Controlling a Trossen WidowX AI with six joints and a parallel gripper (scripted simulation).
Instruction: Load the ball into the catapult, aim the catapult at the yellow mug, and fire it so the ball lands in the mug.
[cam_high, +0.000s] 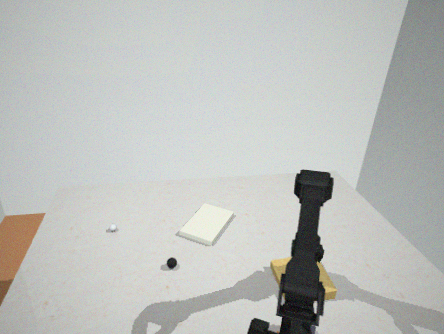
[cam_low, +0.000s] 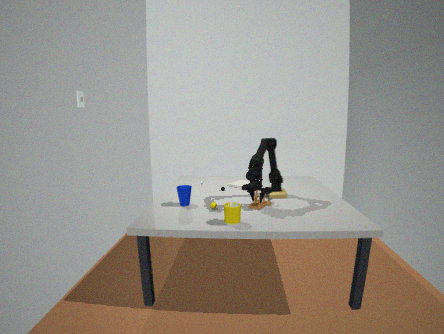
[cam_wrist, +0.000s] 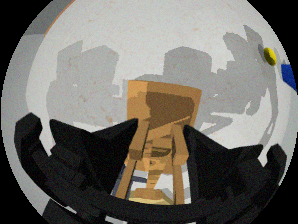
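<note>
The black ball is 16 cm ahead of my gripper tip, 42 cm to the right of it and 2 cm below it. Round my gripper tip: yellow mug: 19 cm ahead, 22 cm to the left; catapult: 6 cm behind, 5 cm to the right, 2 cm above; yellow ball: 27 cm ahead, 2 cm to the right, 1 cm below.
</note>
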